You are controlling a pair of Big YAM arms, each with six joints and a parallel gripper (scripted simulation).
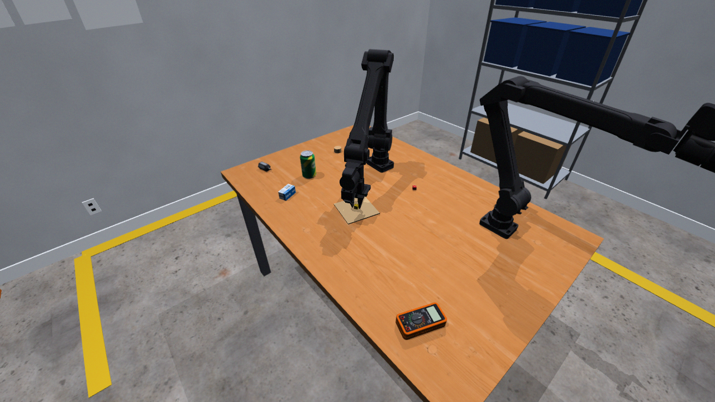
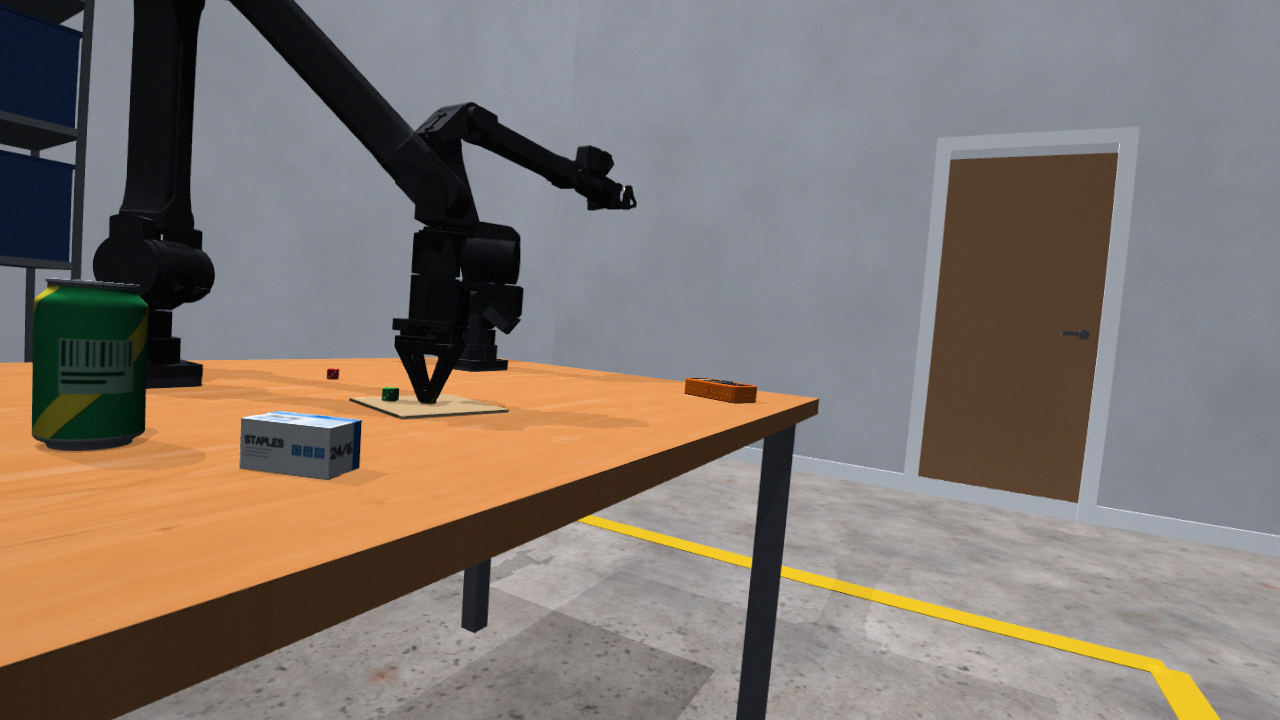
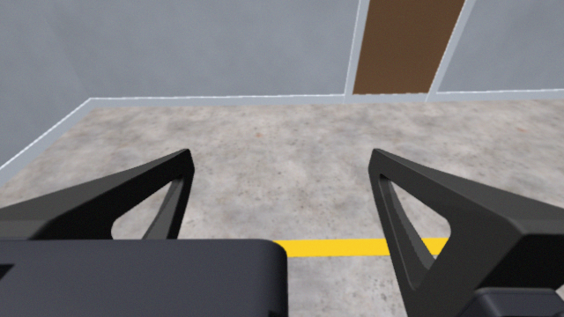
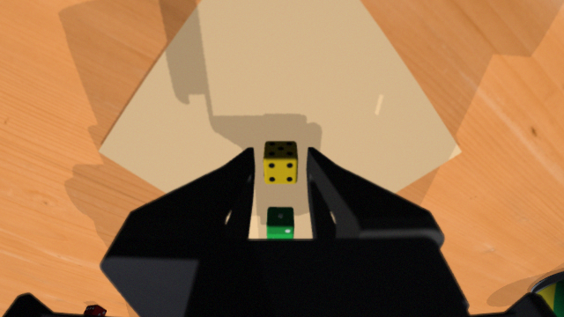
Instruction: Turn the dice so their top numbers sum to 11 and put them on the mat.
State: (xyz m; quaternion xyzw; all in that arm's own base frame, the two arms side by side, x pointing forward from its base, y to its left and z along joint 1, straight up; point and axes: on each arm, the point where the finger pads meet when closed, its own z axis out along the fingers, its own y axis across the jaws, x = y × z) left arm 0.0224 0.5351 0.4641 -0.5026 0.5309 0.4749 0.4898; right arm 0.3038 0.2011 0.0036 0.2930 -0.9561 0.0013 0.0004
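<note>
Right now my right hand is right at the yellow die. The rest, counted from my right hand: tan mat (10 mm below); then red die (280 mm behind, 70 mm to the left, 10 mm below); then green die (40 mm behind, 20 mm to the right).
</note>
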